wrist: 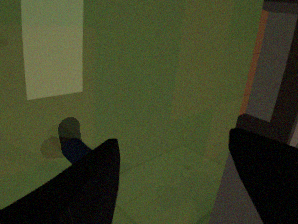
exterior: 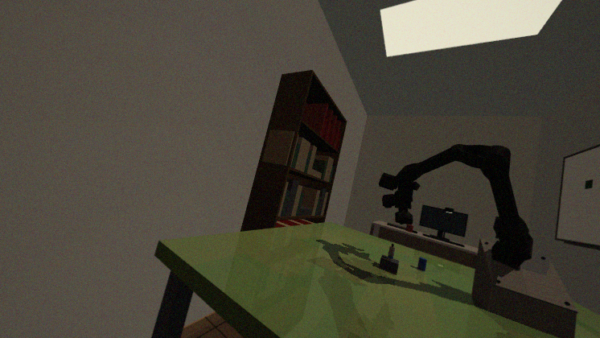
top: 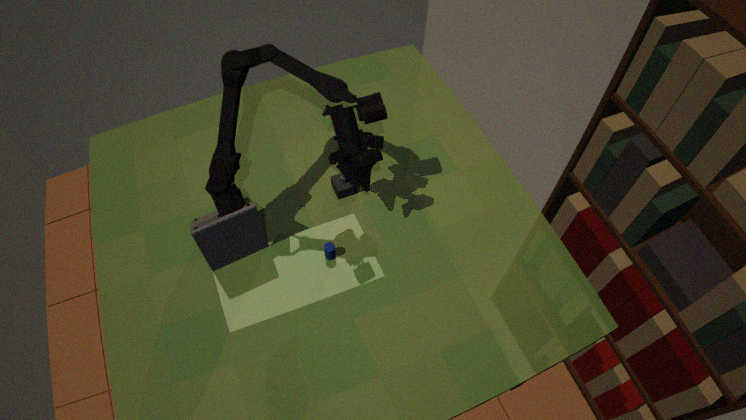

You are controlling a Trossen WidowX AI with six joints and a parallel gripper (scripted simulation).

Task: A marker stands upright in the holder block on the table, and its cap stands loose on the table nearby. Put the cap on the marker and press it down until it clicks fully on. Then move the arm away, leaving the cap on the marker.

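The blue cap lies 17 cm below my gripper tip, 11 cm behind it and 5 cm to the right of it. Round my gripper tip: holder block 17 cm below, 16 cm to the left, 1 cm behind.
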